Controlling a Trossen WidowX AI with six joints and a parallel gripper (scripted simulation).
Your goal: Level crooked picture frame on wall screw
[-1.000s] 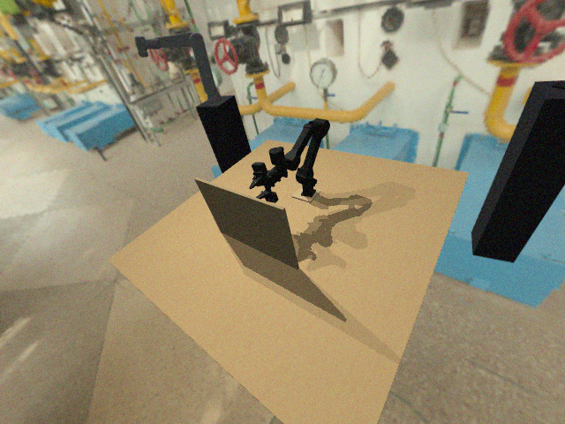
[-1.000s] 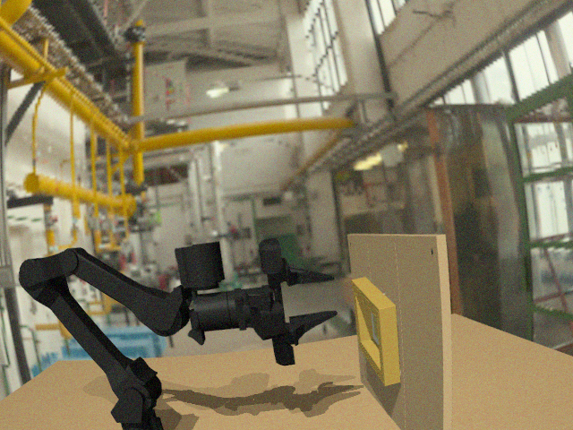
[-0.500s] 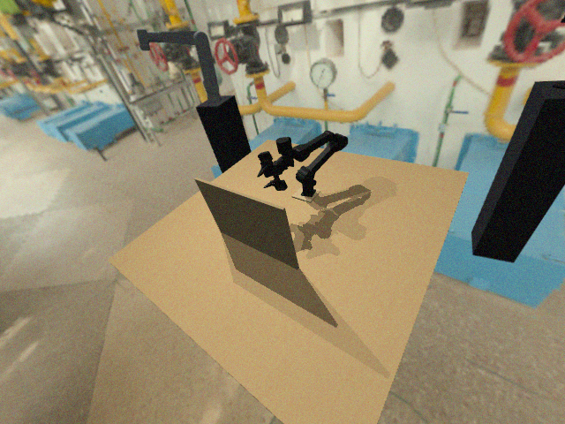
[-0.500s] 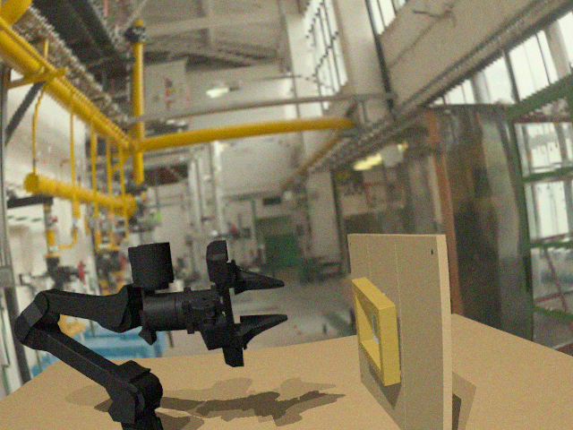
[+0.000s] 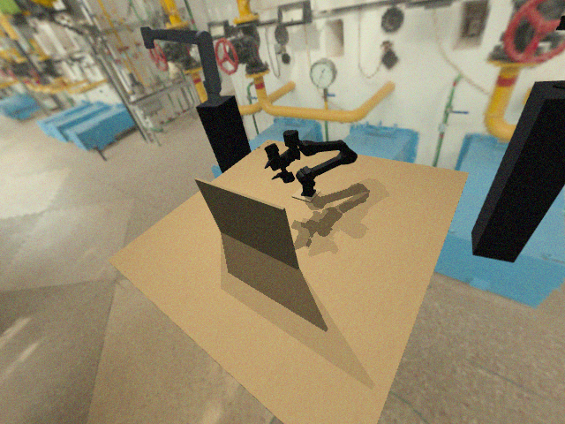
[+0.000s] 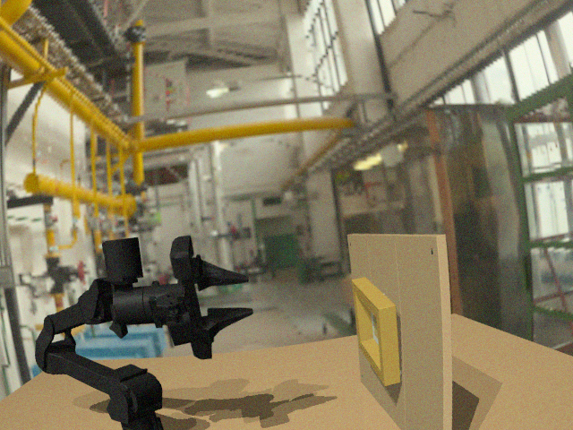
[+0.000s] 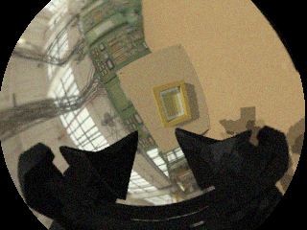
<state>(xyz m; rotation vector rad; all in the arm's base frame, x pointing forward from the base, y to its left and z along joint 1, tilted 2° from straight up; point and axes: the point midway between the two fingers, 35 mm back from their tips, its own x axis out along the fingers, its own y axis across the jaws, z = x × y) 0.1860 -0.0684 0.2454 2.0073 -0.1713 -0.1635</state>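
My gripper tip is 190 mm short of the yellow picture frame, 80 mm above it and 20 mm to the left of it. Round my gripper tip: tan wall panel 200 mm ahead, 100 mm below, 20 mm to the right.
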